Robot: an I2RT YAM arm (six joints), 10 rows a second.
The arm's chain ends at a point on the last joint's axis. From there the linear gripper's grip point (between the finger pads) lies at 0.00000 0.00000 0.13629 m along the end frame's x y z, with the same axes.
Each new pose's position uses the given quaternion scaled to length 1; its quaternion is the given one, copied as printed.
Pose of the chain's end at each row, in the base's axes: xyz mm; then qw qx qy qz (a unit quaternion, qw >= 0):
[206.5, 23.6, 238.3, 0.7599, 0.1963, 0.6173, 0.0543]
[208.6, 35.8, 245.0, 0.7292, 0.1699, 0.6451, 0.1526]
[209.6, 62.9, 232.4, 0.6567, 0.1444, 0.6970, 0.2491]
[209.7, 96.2, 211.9, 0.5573, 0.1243, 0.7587, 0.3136]
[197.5, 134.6, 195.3, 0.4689, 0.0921, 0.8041, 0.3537]
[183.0, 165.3, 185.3, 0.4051, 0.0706, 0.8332, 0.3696]
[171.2, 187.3, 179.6, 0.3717, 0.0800, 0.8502, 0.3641]
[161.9, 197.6, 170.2, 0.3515, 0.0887, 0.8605, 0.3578]
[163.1, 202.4, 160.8, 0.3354, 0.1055, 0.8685, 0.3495]
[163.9, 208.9, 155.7, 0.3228, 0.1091, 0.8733, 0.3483]
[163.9, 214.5, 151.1, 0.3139, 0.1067, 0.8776, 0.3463]
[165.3, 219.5, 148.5, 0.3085, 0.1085, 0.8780, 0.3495]
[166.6, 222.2, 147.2, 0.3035, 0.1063, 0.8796, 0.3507]
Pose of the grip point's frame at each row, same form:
[337.3, -7.9, 260.2, 0.7599, 0.1963, 0.6173, 0.0543]
[343.9, 28.9, 260.0, 0.7292, 0.1699, 0.6451, 0.1526]
[344.2, 84.4, 230.6, 0.6567, 0.1444, 0.6970, 0.2491]
[335.6, 142.2, 187.1, 0.5573, 0.1243, 0.7587, 0.3136]
[309.2, 200.4, 153.0, 0.4689, 0.0921, 0.8041, 0.3537]
[282.1, 241.5, 131.0, 0.4051, 0.0706, 0.8332, 0.3696]
[265.3, 263.6, 117.1, 0.3717, 0.0800, 0.8502, 0.3641]
[253.0, 273.0, 102.5, 0.3515, 0.0887, 0.8605, 0.3578]
[252.5, 275.5, 88.5, 0.3354, 0.1055, 0.8685, 0.3495]
[251.1, 282.2, 80.9, 0.3228, 0.1091, 0.8733, 0.3483]
[249.1, 288.2, 74.4, 0.3139, 0.1067, 0.8776, 0.3463]
[249.5, 294.0, 71.4, 0.3085, 0.1085, 0.8780, 0.3495]
[249.5, 297.5, 69.5, 0.3035, 0.1063, 0.8796, 0.3507]

